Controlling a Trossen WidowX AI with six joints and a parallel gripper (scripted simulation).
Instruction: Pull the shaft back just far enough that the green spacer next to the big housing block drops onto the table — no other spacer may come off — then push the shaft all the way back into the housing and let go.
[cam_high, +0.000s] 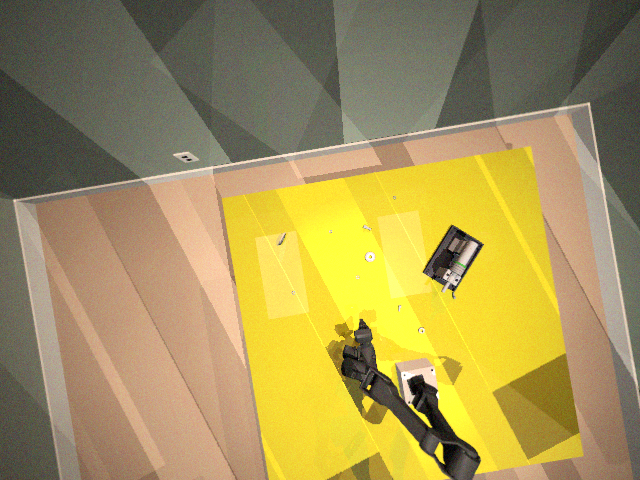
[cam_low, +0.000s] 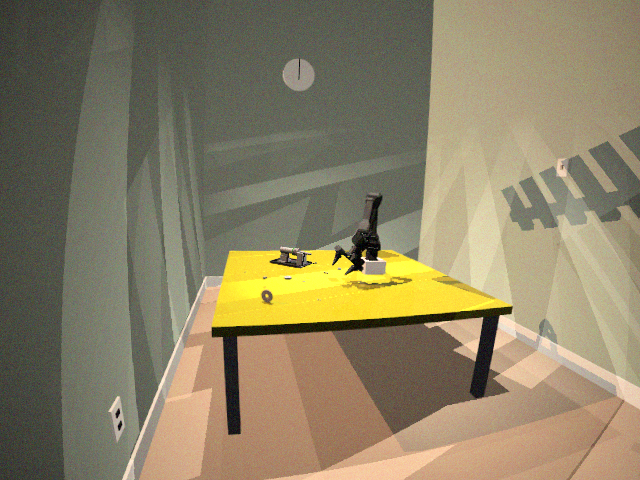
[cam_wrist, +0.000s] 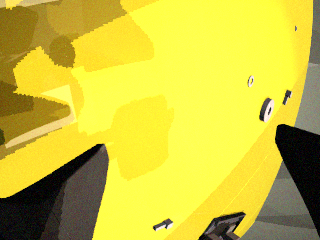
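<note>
Now: the grey shaft 400 mm to the right of my gripper tip, 80 mm ahead of it and 20 mm above it. The rest, counted from my gripper tip: green spacer 430 mm to the right, 100 mm ahead, 20 mm above.
</note>
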